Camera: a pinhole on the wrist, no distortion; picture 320 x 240 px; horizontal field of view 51.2 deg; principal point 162.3 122.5 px. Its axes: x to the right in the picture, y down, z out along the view. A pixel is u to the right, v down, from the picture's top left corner.
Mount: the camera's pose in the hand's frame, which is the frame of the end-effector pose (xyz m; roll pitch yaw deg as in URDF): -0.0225 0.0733 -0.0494 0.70 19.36 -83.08
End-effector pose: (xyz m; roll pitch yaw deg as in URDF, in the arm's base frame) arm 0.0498 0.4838 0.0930 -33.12 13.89 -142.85
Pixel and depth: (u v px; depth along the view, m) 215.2 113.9 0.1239
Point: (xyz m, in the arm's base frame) 0.0839 0.4536 0.1401
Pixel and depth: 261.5 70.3 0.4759
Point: 0.0240 0.4596 0.5145
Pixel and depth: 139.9 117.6 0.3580
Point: 0.1018 0.3445 0.3510
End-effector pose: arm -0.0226 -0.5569 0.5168 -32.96 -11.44 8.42
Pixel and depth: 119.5 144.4 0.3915
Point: -0.0969 -0.3878 0.7987
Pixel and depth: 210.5 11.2 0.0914
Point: -0.0781 -0.5244 0.5190
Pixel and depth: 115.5 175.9 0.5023
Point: -0.0706 -0.3320 0.9077
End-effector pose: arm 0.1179 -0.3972 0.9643 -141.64 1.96 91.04
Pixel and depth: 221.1 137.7 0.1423
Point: 0.0734 -0.4094 0.9024
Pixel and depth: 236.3 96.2 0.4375
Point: -0.2169 -0.4421 0.8092
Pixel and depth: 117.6 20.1 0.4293
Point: -0.1344 -0.5589 0.6956
